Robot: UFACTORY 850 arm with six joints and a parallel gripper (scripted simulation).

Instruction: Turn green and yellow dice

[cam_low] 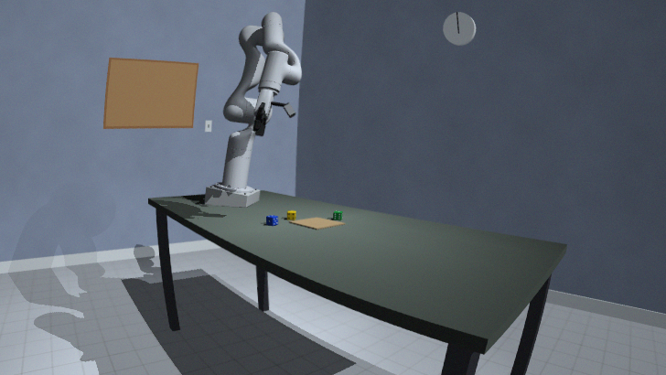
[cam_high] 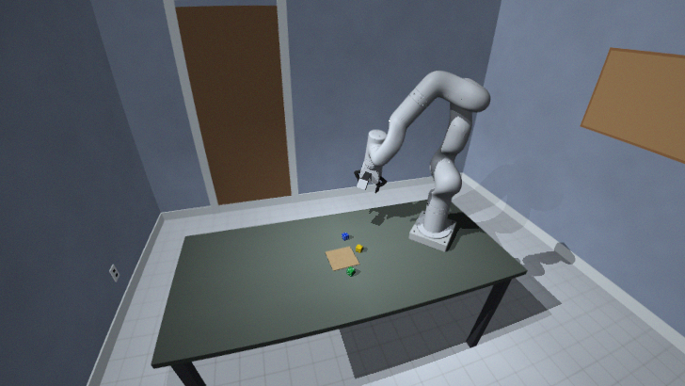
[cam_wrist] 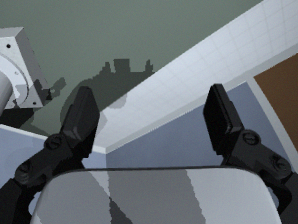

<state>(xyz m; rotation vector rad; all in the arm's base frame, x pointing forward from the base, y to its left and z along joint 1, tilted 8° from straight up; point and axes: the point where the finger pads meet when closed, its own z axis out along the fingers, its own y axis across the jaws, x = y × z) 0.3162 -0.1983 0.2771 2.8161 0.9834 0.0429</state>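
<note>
Now: the blue die 110 mm ahead of my hand, 30 mm to the right of it and 300 mm below it. Round my hand: green die (210 mm ahead, 210 mm to the left, 300 mm below); then tan mat (200 mm ahead, 100 mm to the left, 320 mm below); then yellow die (90 mm ahead, 90 mm to the left, 300 mm below).
</note>
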